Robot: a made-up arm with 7 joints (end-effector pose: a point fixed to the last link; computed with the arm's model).
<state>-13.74 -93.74 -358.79 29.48 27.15 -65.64 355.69</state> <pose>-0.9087 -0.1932 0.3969 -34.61 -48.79 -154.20</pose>
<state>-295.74 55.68 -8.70 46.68 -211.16 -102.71 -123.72</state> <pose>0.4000 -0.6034 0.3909 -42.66 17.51 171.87</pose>
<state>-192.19 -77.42 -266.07 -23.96 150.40 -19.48 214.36</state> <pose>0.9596 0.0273 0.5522 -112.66 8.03 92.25</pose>
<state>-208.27 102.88 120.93 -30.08 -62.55 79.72 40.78</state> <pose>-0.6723 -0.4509 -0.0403 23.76 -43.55 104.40</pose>
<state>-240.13 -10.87 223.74 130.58 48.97 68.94 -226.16</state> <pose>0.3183 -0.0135 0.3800 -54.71 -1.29 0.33</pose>
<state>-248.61 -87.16 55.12 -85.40 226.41 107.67 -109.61</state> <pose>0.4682 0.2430 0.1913 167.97 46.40 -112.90</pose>
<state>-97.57 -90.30 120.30 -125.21 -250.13 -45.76 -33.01</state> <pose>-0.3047 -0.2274 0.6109 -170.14 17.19 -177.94</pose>
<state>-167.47 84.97 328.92 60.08 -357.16 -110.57 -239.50</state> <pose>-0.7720 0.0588 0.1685 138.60 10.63 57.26</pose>
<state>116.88 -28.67 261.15 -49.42 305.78 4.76 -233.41</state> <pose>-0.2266 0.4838 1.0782 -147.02 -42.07 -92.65</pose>
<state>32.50 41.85 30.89 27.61 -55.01 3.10 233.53</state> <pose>0.5856 -0.5562 0.8805 -136.32 -60.83 86.74</pose>
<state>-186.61 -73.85 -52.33 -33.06 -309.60 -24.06 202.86</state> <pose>0.8802 0.3569 0.3583 35.78 53.23 -106.03</pose>
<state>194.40 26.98 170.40 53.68 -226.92 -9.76 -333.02</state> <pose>0.0723 0.0687 1.2125 178.77 -35.54 -165.07</pose>
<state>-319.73 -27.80 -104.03 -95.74 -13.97 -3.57 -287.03</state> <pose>-0.3835 -0.3839 0.7389 -87.51 -57.89 -24.97</pose>
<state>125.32 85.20 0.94 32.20 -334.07 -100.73 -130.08</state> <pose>-0.4684 -0.7151 0.2926 -150.28 6.43 14.96</pose>
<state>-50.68 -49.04 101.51 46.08 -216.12 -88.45 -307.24</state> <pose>-0.0154 -0.6432 0.7476 86.02 -73.02 -78.80</pose>
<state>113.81 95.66 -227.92 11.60 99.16 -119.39 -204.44</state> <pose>-0.4475 -0.6575 0.2283 55.81 4.33 20.09</pose>
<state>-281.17 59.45 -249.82 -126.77 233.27 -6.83 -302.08</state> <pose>0.4517 -0.0883 0.2797 51.32 44.59 -84.37</pose>
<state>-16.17 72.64 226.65 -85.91 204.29 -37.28 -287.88</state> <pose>0.7326 -0.1536 0.1142 52.08 -37.76 -73.91</pose>
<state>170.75 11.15 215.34 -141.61 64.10 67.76 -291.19</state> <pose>-0.3796 0.0313 0.3727 -76.86 8.49 -57.10</pose>
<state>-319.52 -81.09 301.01 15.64 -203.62 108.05 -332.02</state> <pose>-0.6683 0.4887 0.5055 -77.82 42.00 -29.96</pose>
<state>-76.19 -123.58 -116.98 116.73 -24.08 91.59 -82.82</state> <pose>-0.2491 0.0308 0.0935 147.02 68.63 4.33</pose>
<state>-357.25 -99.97 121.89 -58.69 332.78 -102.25 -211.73</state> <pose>-0.5452 0.3950 0.3644 82.07 51.68 -71.12</pose>
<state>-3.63 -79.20 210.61 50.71 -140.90 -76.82 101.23</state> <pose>-0.7156 0.2478 0.1477 62.16 45.19 -41.01</pose>
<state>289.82 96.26 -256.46 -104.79 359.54 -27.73 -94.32</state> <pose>-0.3781 0.3896 0.1969 -73.42 70.72 -50.23</pose>
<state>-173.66 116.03 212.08 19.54 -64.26 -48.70 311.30</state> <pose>-0.8839 -0.0583 -0.0505 44.05 9.05 122.90</pose>
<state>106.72 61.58 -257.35 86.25 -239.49 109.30 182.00</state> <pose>-0.4295 -0.2669 0.7671 178.73 -32.25 159.04</pose>
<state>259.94 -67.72 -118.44 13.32 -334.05 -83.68 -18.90</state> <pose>0.1971 -0.8222 0.6408 97.89 4.01 -95.94</pose>
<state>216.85 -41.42 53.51 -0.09 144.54 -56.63 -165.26</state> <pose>0.4760 -0.2872 1.0972 -172.32 18.78 117.64</pose>
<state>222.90 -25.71 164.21 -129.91 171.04 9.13 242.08</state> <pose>-0.3169 0.1254 0.5639 -62.72 -27.14 -133.32</pose>
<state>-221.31 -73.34 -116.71 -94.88 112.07 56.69 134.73</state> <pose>-0.0642 0.4591 0.7478 152.13 27.54 161.63</pose>
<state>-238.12 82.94 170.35 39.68 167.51 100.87 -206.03</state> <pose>-0.4176 -0.6987 0.5751 35.63 -23.20 -150.99</pose>
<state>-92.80 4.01 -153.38 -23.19 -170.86 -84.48 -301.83</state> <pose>-0.0145 0.1172 1.2192 -128.22 -32.22 -12.81</pose>
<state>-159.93 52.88 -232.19 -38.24 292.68 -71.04 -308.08</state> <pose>-0.7516 -0.0829 0.7263 121.98 -51.57 146.85</pose>
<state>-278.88 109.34 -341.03 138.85 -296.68 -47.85 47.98</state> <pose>-0.0629 0.0215 -0.0644 -39.09 20.70 176.67</pose>
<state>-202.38 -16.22 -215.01 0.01 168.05 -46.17 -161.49</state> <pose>0.2945 0.1957 1.2287 172.63 57.88 52.05</pose>
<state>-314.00 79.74 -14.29 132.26 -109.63 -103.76 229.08</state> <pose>0.0799 -0.2127 0.0763 -98.12 -6.31 -51.38</pose>
